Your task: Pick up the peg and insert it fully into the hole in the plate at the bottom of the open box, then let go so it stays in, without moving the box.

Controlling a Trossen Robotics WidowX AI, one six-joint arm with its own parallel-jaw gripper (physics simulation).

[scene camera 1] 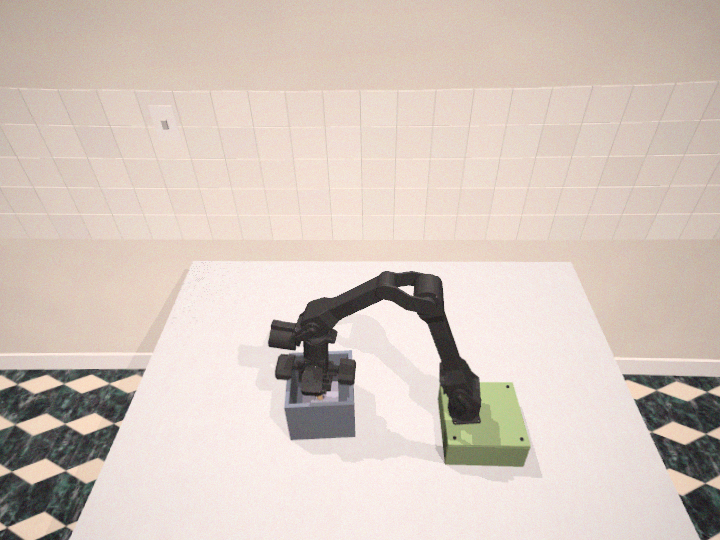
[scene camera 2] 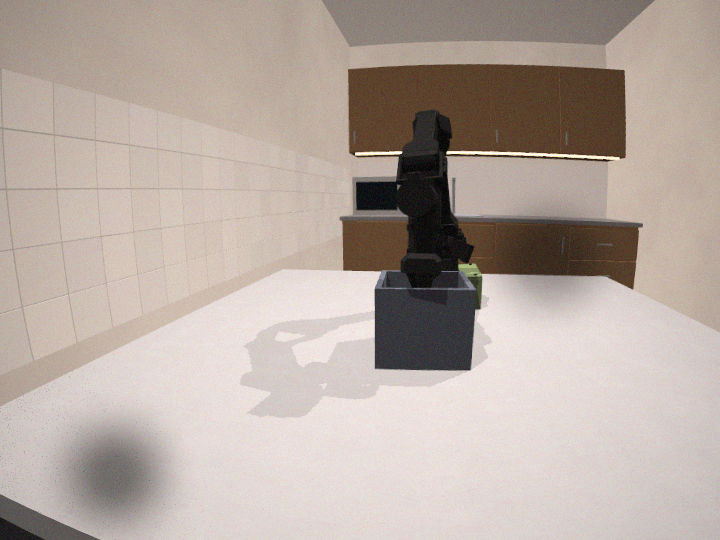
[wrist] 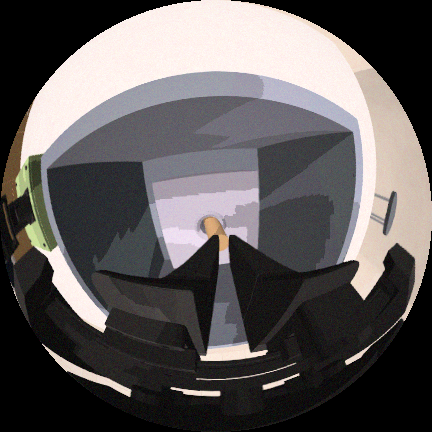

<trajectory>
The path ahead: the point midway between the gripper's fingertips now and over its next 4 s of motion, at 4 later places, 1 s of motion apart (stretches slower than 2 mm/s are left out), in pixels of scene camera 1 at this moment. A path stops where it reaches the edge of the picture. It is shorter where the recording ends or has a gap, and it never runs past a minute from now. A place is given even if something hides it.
My gripper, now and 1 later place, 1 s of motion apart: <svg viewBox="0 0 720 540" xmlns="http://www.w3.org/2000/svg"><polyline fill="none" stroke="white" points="316,390 315,372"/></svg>
</trajectory>
